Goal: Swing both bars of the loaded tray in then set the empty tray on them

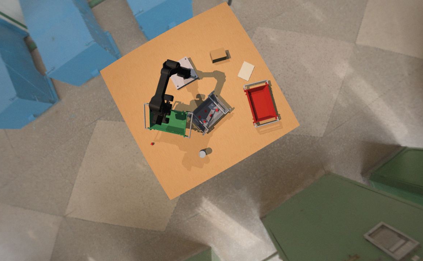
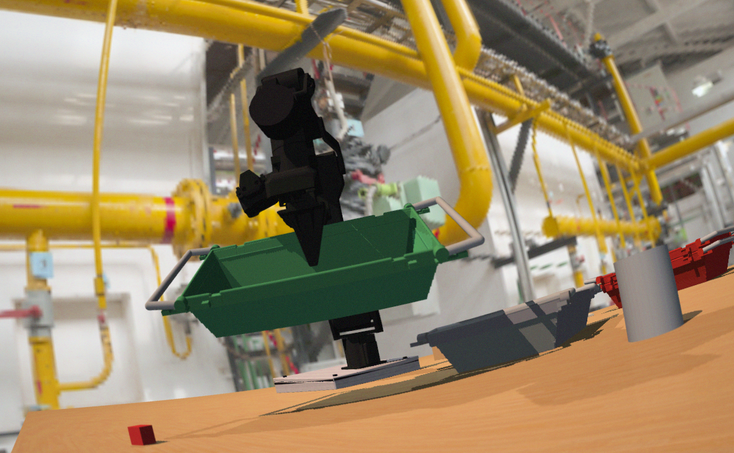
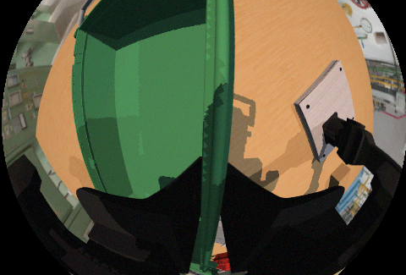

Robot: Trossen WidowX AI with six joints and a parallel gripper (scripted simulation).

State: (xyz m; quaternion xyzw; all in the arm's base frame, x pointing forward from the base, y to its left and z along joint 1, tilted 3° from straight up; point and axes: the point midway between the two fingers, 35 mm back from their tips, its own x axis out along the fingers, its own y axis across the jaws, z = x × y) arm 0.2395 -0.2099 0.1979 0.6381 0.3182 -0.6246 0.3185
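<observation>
My gripper tip is now 70 mm short of the green tray, 50 mm to the left of it and 10 mm above it. Also, from my gripper tip: cardboard box 290 mm behind, 520 mm to the left, 140 mm below; red block 150 mm ahead, 290 mm to the right, 170 mm below; grey cylinder 400 mm ahead, 60 mm to the left, 140 mm below.
</observation>
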